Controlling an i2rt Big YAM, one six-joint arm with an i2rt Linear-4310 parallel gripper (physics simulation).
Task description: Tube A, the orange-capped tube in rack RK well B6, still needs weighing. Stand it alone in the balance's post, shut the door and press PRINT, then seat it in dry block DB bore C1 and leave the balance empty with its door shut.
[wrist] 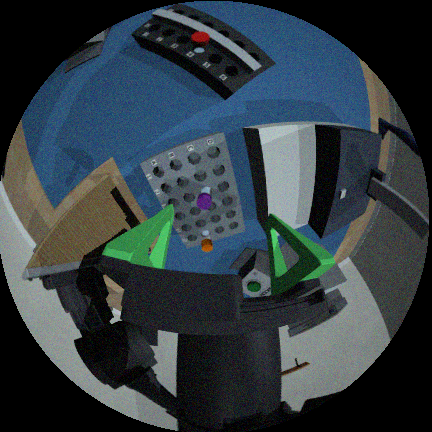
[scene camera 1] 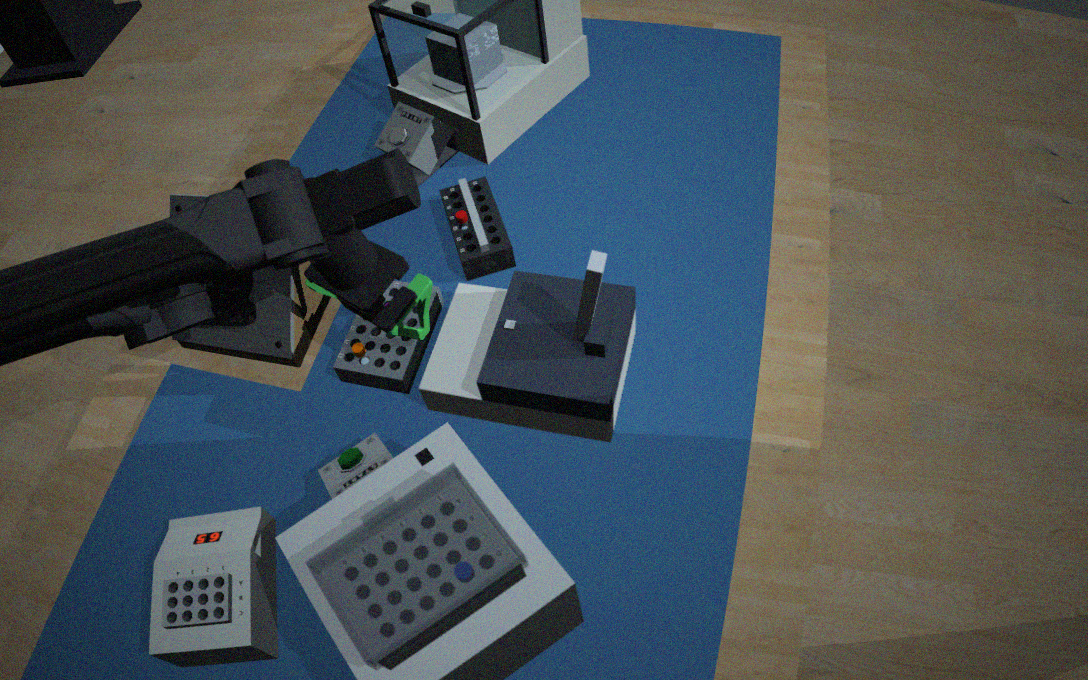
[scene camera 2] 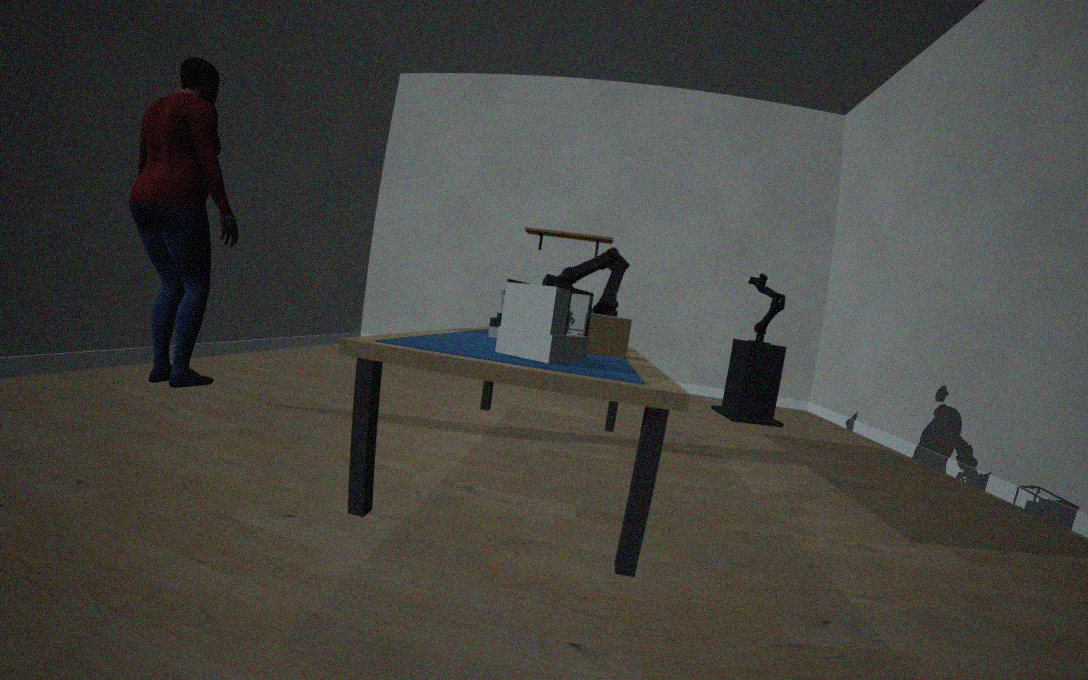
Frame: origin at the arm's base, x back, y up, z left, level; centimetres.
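Where they show: gripper, between the fingertips: point(wrist: 222, 213) point(scene camera 1: 394, 318); arm's base, origin of its link: point(wrist: 74, 269) point(scene camera 2: 606, 331).
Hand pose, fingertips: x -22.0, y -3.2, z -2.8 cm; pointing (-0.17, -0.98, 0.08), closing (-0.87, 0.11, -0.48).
Note:
Things, the pixels of their top centre, and the offset from my fingertips. "spot": a spot on its surface instead.
- Tube A's orange cap, centre of its top: point(scene camera 1: 357, 347) point(wrist: 206, 247) dx +3.3, dy -0.2, dz -4.0 cm
- grey rack RK, centre of its top: point(wrist: 200, 201) point(scene camera 1: 386, 326) dx +1.9, dy -2.6, dz +0.7 cm
- balance, centre of its top: point(scene camera 2: 560, 285) dx +0.3, dy +16.6, dz +41.4 cm
- grey button box, centre of its top: point(scene camera 1: 397, 130) dx +7.3, dy +1.8, dz +29.0 cm
- Dry block DB, centre of its top: point(scene camera 1: 196, 572) dx +12.6, dy +1.4, dz -31.6 cm
- purple-capped tube, centre of its top: point(wrist: 206, 203) dx +0.9, dy -0.1, dz +1.6 cm
- black rack, centre of its top: point(wrist: 203, 28) point(scene camera 1: 472, 210) dx -5.2, dy -0.8, dz +17.0 cm
- red-capped tube, centre of its top: point(wrist: 199, 36) point(scene camera 1: 460, 214) dx -4.2, dy +0.0, dz +15.5 cm
- dark-lidded device, a spot on its surface: point(scene camera 1: 553, 344) spot: dx -18.2, dy +2.4, dz -3.6 cm
- large white unit, a spot on its surface: point(scene camera 1: 553, 577) spot: dx -22.1, dy +7.9, dz -28.4 cm
- green-button box, a spot on its surface: point(scene camera 1: 350, 457) spot: dx -0.3, dy +1.6, dz -17.5 cm
Tube A's orange cap point(scene camera 1: 357, 348) point(wrist: 206, 245) stands at the end of the grey rack RK point(scene camera 1: 373, 373) point(wrist: 235, 200), beyond its last row in the wrist view. My gripper point(scene camera 1: 365, 308) point(wrist: 222, 213) is open and empty above the rack, its green fingers wide apart; the cap lies between and below them in the wrist view. The balance point(scene camera 1: 525, 100) point(scene camera 2: 525, 320) is a framed glass chamber at the top of scene camera 1; its door state is unclear. A grey button box point(scene camera 1: 398, 136) sits beside it. Dry block DB point(scene camera 1: 260, 593) is the white unit at lower left, with dark bores.
A purple-capped tube point(wrist: 204, 201) stands in RK. A black rack point(scene camera 1: 489, 262) point(wrist: 180, 65) holds a red-capped tube point(scene camera 1: 461, 215) point(wrist: 200, 37). A dark-lidded device point(scene camera 1: 553, 344) with an upright handle stands right of RK. A large white unit point(scene camera 1: 553, 577) and a green-button box point(scene camera 1: 350, 457) stand below RK.

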